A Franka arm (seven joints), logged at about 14 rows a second.
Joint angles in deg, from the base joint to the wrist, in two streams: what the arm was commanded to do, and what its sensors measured. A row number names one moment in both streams.
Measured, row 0: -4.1 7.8 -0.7 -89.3 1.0 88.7 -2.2
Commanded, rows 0 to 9: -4.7 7.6 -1.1 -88.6 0.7 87.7 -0.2; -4.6 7.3 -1.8 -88.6 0.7 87.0 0.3; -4.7 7.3 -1.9 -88.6 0.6 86.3 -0.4; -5.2 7.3 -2.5 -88.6 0.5 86.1 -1.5; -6.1 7.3 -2.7 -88.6 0.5 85.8 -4.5; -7.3 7.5 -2.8 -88.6 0.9 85.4 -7.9; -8.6 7.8 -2.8 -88.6 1.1 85.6 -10.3; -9.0 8.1 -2.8 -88.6 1.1 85.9 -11.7; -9.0 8.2 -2.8 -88.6 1.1 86.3 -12.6; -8.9 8.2 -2.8 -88.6 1.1 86.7 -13.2
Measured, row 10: -8.9 7.7 -3.1 -89.3 1.0 86.7 -11.3
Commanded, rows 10 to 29: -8.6 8.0 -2.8 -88.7 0.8 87.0 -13.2; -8.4 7.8 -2.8 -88.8 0.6 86.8 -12.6; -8.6 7.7 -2.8 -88.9 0.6 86.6 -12.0; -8.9 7.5 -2.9 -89.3 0.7 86.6 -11.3; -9.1 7.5 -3.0 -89.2 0.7 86.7 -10.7; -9.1 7.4 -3.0 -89.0 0.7 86.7 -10.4; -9.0 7.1 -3.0 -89.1 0.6 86.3 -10.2; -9.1 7.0 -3.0 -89.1 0.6 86.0 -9.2; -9.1 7.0 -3.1 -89.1 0.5 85.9 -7.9; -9.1 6.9 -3.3 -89.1 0.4 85.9 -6.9; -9.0 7.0 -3.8 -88.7 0.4 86.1 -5.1; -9.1 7.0 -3.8 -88.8 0.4 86.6 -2.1; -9.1 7.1 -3.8 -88.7 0.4 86.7 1.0; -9.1 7.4 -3.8 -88.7 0.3 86.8 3.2; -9.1 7.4 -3.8 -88.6 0.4 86.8 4.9; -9.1 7.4 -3.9 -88.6 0.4 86.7 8.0; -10.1 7.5 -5.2 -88.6 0.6 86.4 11.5; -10.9 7.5 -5.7 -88.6 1.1 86.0 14.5; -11.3 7.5 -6.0 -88.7 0.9 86.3 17.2; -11.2 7.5 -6.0 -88.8 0.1 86.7 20.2
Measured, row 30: -10.5 7.4 -6.0 -89.3 1.0 86.8 14.6
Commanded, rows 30 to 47: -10.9 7.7 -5.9 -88.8 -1.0 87.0 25.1; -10.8 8.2 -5.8 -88.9 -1.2 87.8 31.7; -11.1 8.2 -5.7 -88.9 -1.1 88.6 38.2; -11.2 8.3 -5.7 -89.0 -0.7 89.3 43.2; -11.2 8.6 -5.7 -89.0 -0.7 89.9 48.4; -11.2 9.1 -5.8 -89.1 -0.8 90.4 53.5; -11.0 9.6 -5.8 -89.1 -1.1 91.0 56.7; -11.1 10.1 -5.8 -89.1 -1.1 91.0 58.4; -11.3 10.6 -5.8 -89.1 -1.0 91.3 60.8; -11.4 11.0 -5.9 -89.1 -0.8 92.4 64.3; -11.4 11.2 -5.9 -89.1 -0.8 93.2 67.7; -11.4 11.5 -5.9 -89.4 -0.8 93.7 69.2; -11.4 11.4 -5.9 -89.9 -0.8 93.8 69.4; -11.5 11.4 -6.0 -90.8 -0.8 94.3 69.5; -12.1 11.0 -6.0 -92.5 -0.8 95.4 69.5; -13.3 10.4 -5.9 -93.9 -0.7 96.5 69.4; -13.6 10.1 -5.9 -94.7 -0.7 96.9 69.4; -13.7 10.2 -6.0 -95.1 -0.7 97.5 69.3
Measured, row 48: -12.8 11.6 -6.3 -92.4 0.4 95.3 68.5
